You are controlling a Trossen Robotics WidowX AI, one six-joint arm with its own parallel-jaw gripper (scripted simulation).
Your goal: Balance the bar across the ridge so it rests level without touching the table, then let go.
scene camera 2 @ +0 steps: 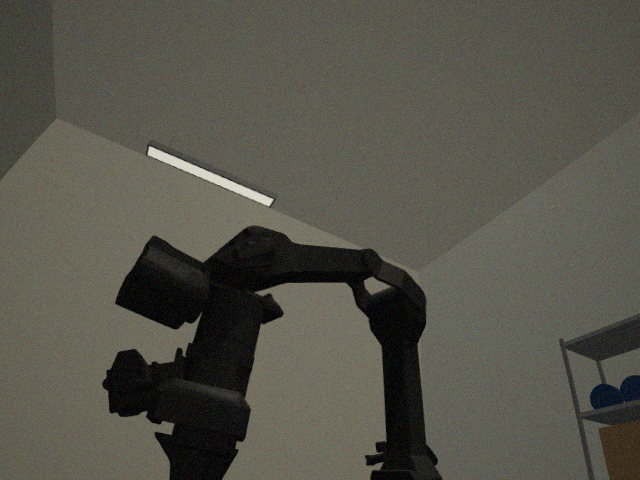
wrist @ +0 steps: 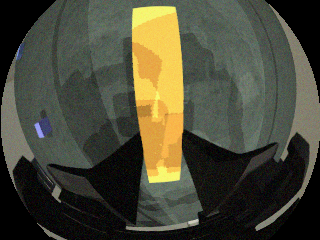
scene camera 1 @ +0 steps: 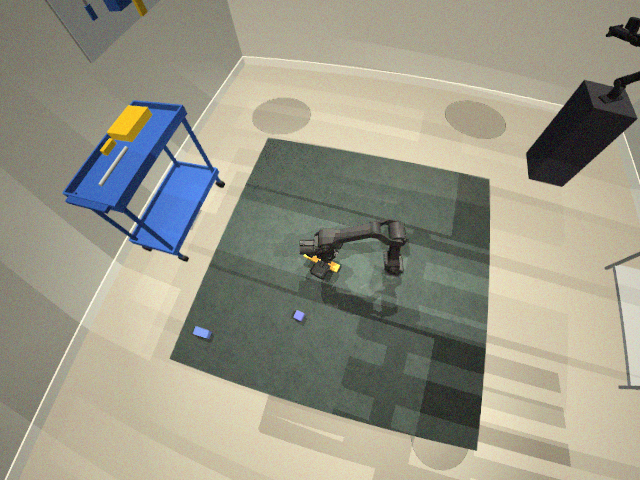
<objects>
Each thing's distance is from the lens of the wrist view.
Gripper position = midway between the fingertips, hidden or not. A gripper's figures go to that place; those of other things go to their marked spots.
my gripper [wrist: 161, 135]: 10 cm
bar [wrist: 156, 49]: 8 cm
</objects>
